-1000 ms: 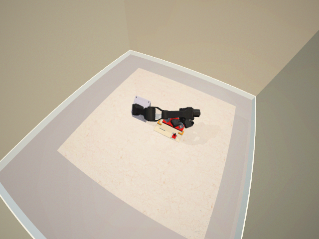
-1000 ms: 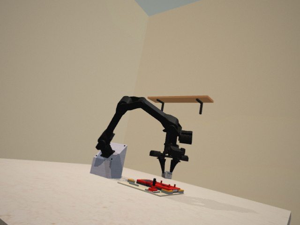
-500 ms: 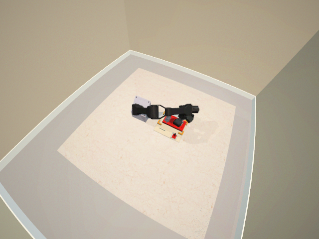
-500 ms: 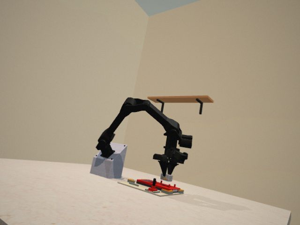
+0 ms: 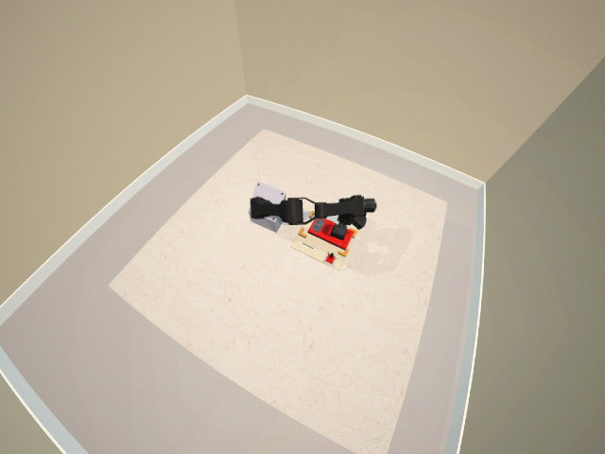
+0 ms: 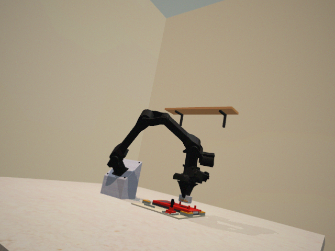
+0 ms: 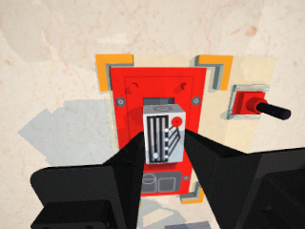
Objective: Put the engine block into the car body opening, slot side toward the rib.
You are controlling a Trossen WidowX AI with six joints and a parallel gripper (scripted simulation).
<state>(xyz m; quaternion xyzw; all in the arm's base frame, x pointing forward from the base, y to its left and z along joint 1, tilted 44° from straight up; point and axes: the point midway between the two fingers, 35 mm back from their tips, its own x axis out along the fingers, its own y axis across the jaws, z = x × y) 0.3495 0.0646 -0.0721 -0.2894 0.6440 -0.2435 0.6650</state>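
The grey engine block is 10 mm below my gripper tip. The rest, counted from my gripper tip: black peg: 120 mm to the right, 30 mm below, 20 mm ahead.
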